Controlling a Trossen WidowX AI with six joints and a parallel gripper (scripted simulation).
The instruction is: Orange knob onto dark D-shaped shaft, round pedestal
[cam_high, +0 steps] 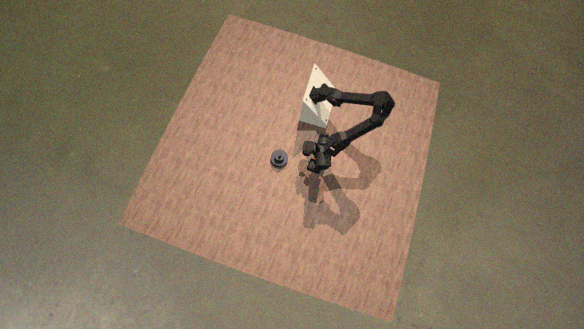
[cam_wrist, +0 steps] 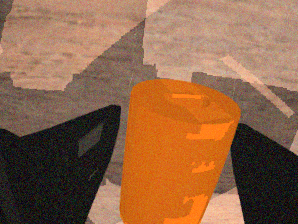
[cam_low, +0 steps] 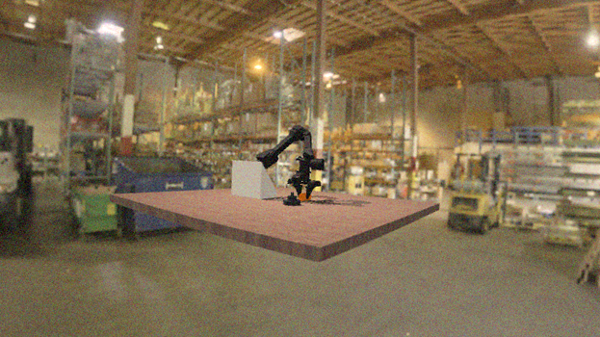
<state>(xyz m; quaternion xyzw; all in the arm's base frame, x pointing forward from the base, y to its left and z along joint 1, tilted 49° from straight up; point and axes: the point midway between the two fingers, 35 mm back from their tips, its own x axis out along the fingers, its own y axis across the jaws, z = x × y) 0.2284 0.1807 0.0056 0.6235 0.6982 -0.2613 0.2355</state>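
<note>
Now: the orange knob 1 cm to the left of my gripper tip and 1 cm above it. The rest, counted from my gripper tip: dark D-shaped shaft (7 cm ahead, 17 cm to the right, 2 cm above).
</note>
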